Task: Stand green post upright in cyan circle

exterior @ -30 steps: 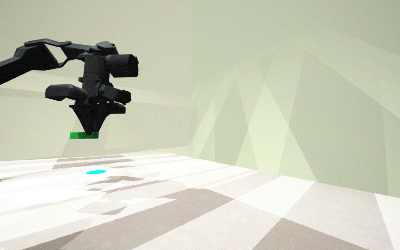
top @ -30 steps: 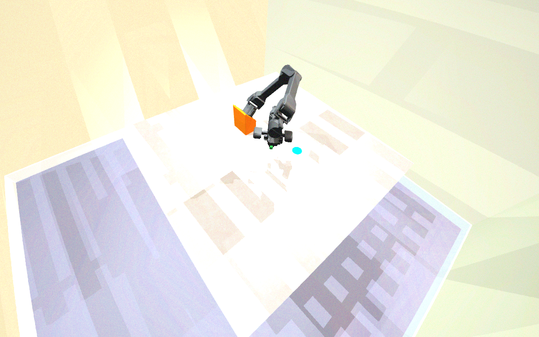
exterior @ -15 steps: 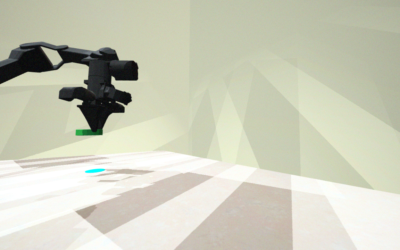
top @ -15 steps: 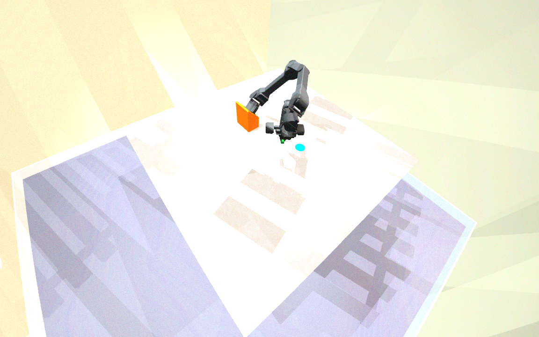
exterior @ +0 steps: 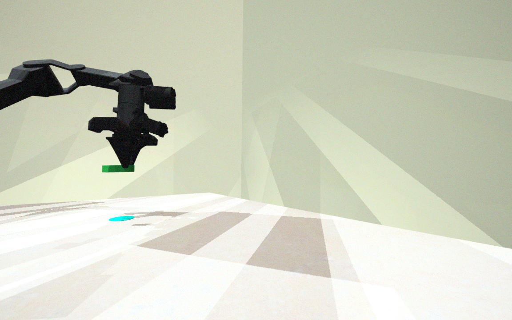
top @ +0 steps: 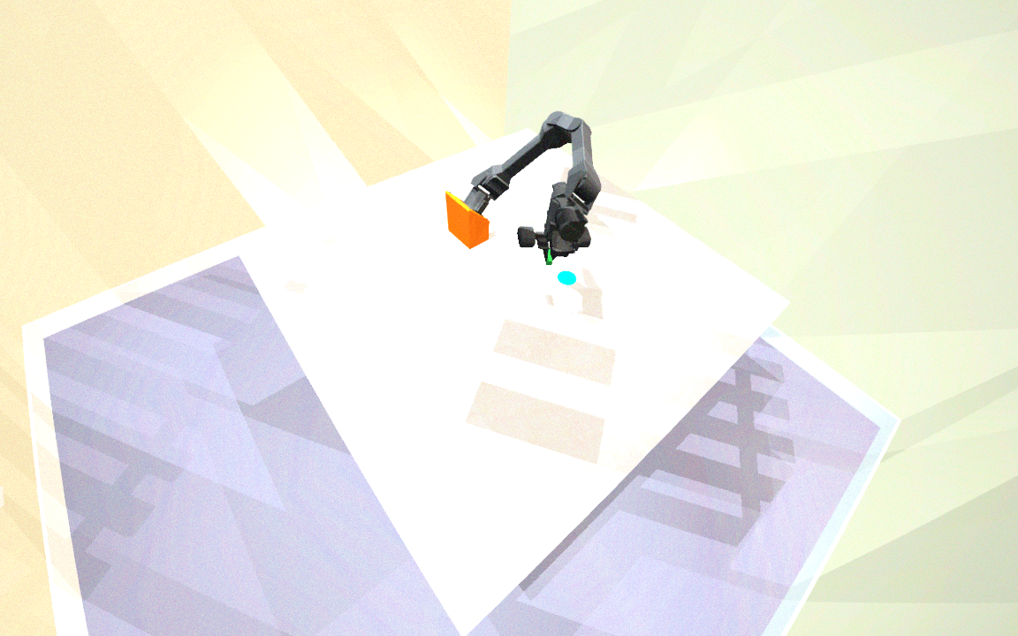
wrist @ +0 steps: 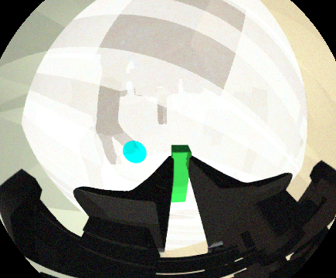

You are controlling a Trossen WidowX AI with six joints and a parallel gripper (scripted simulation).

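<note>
My gripper tip is 140 mm above the cyan circle and 110 mm to the right of it. Round my gripper tip: green post (20 mm behind, 10 mm to the left).
</note>
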